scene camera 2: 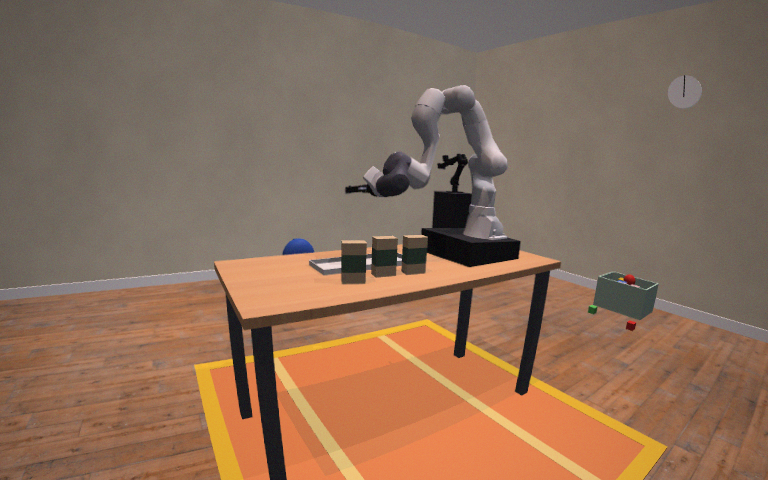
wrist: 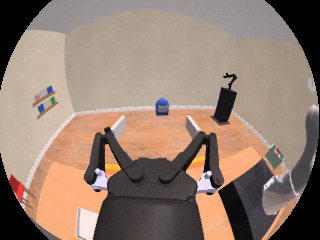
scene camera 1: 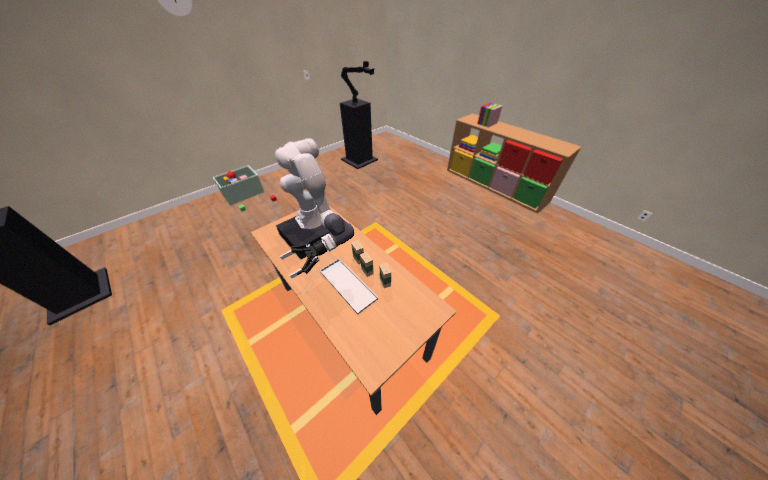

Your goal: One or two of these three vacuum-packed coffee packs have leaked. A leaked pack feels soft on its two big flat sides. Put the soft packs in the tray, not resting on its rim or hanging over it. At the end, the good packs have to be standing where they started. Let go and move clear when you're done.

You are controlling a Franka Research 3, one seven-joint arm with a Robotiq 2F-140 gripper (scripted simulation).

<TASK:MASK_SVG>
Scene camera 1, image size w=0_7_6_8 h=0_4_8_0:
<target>flat tray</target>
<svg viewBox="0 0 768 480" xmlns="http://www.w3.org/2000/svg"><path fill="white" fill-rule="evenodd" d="M322 268L320 273L357 314L360 314L378 300L378 297L340 259Z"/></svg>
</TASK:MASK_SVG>
